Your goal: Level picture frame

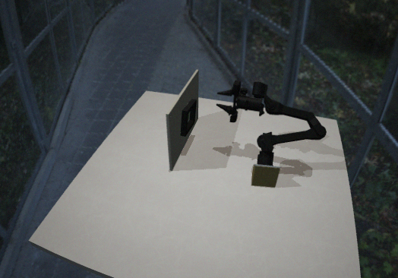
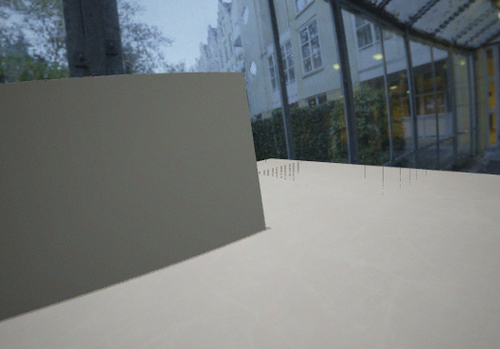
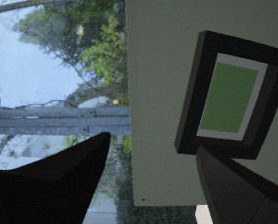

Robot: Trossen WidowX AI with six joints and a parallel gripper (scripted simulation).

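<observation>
My gripper tip is 140 mm short of the picture frame and 110 mm above it. Also, from my gripper tip: wall panel (150 mm ahead, 20 mm to the right, 130 mm below).
</observation>
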